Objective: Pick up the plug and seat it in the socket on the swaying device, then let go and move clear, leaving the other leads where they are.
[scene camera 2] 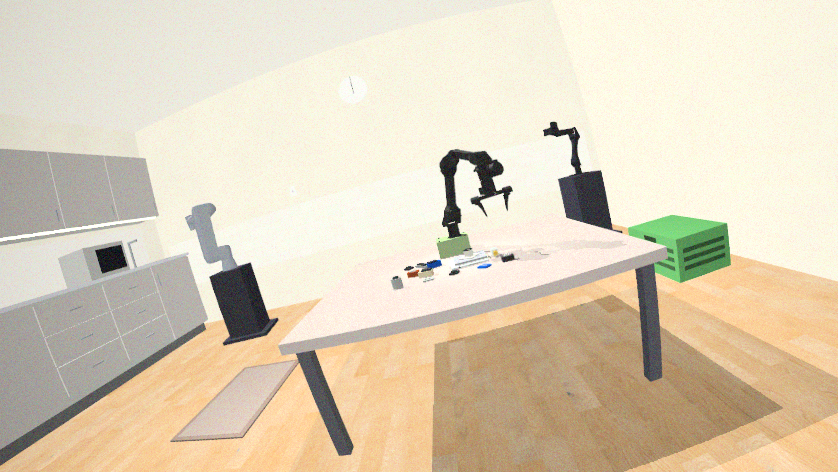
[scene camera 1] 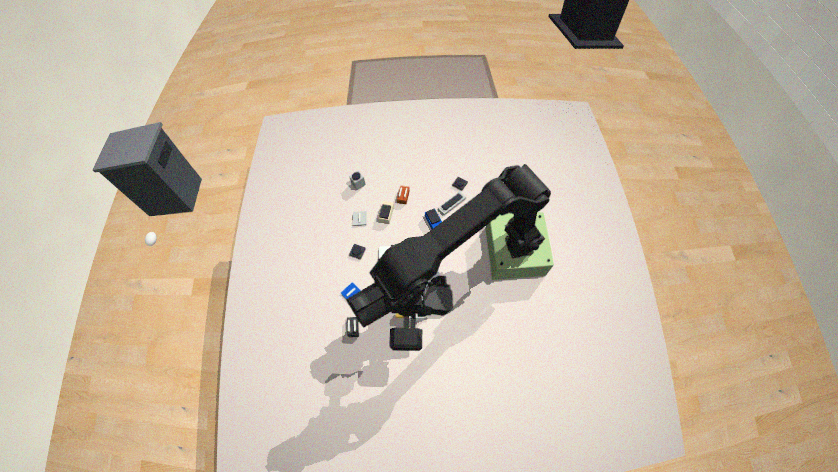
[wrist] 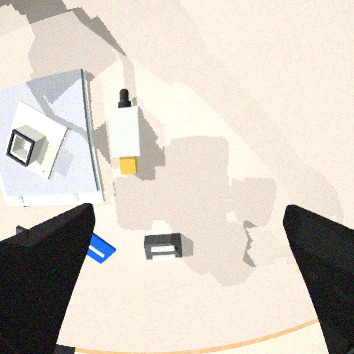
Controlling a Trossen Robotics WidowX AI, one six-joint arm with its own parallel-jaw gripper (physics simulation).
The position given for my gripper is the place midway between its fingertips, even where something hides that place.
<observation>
My gripper (scene camera 1: pixel 408 317) is open, with nothing in its grasp. Also in view: a white plug (wrist: pixel 124 119). A black-and-white lead (wrist: pixel 168 245) rests on the table. Also in view: a white device (wrist: pixel 55 159).
My gripper also shows in the wrist view (wrist: pixel 192 214).
</observation>
